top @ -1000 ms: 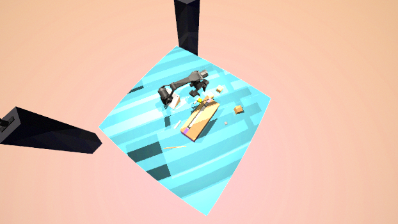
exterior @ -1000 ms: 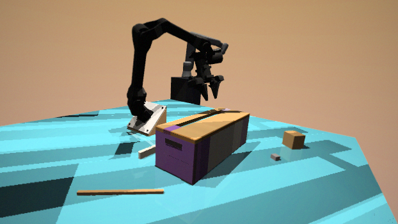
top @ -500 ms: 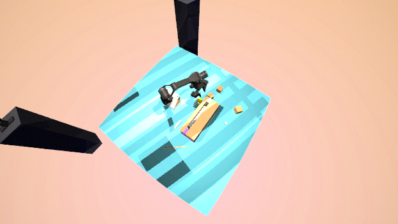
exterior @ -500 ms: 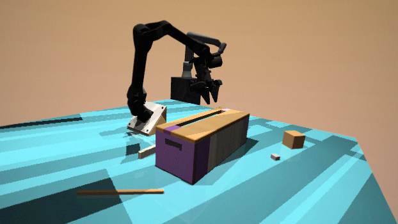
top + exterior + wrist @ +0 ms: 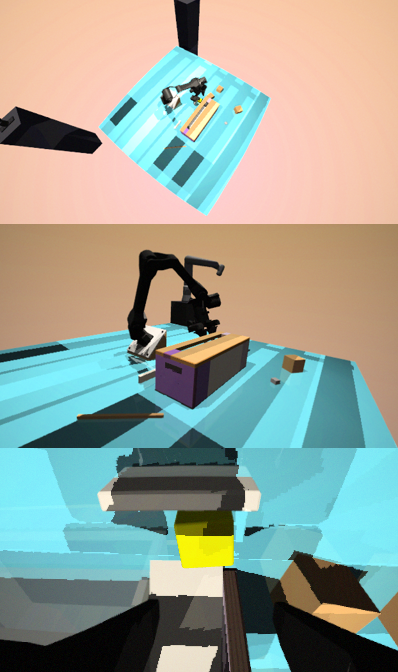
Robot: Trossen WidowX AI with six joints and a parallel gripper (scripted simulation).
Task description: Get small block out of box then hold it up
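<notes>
The yellow block is 50 mm below my gripper tip, 10 mm to the right of it and 10 mm behind it. Round my gripper tip: box: 170 mm to the right, 80 mm ahead; then grey piece: 320 mm ahead, 60 mm below, 20 mm to the right; then thin wooden stick: 490 mm to the right, 120 mm ahead, 60 mm below.
</notes>
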